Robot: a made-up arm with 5 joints. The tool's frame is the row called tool.
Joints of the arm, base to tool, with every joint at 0 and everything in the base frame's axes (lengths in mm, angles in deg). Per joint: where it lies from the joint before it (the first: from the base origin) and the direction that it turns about. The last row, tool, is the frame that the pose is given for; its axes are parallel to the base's.
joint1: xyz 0 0 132.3 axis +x
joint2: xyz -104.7 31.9 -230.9 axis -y
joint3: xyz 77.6 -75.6 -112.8 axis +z
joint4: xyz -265.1 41 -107.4 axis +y
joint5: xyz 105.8 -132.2 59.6 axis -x
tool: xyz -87 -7.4 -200.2
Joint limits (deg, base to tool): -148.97..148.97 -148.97..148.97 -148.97..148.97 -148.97..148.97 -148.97..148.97
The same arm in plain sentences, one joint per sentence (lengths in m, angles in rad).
The arm has five revolute joints in a row. What follows holds with every joint at zero, and every direction is one of the base frame's. The first joint is mounted 0.1323 m along +z from the base frame's origin and turns about +x, from -2.6 to 2.6 rad. The second joint is mounted 0.1047 m along -x and 0.0319 m along +y and 0.2309 m along -z from the first joint and turns about -y, from -2.6 to 2.6 rad. The third joint is mounted 0.0776 m along +x and 0.0756 m along -y and 0.1128 m along -z from the second joint and turns about +z, from -2.6 to 2.6 rad. The fourth joint is mounted 0.2651 m along -x and 0.041 m along +y and 0.1074 m along -z from the third joint and turns about +y, from -2.6 to 2.6 rad. The fifth joint is mounted 0.1058 m along +x and 0.1322 m along -y and 0.0596 m along +z from the fourth joint and turns about -x, from -2.6 to 2.6 rad. The tool frame, which is the frame that the pose is given for, is mounted 0.087 m along -x and 0.0074 m along -y and 0.2002 m along -z from the fifth joint; its axes are parallel to the base frame's.
